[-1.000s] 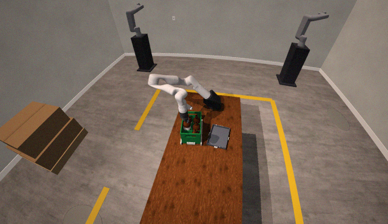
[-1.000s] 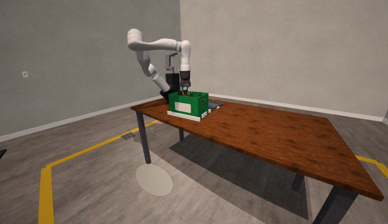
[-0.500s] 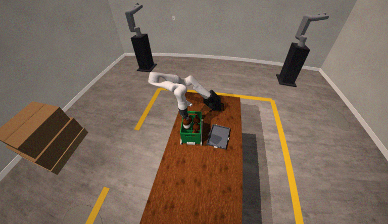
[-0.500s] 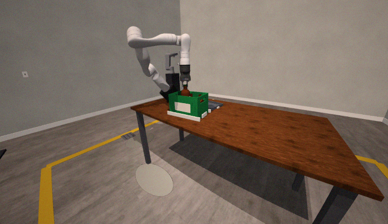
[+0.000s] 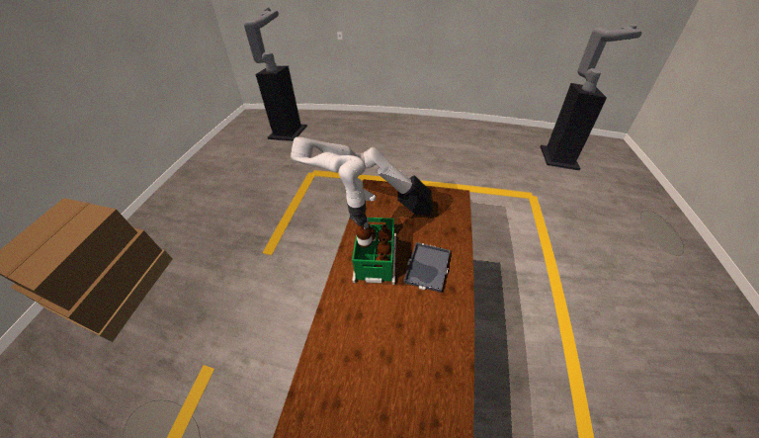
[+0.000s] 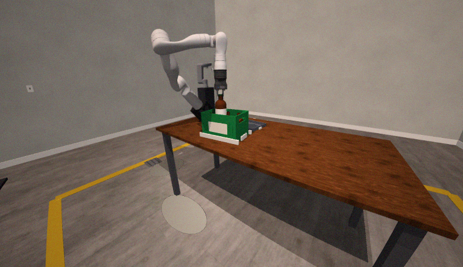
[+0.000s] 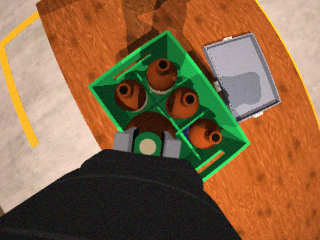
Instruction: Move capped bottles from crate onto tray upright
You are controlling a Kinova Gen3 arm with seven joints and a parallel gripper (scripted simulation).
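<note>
Right now the capped bottle is 60 mm below my hand. Also, from my hand: green crate 200 mm below, 40 mm to the left, 10 mm behind; then grey tray 320 mm to the left, 270 mm below, 10 mm behind.
</note>
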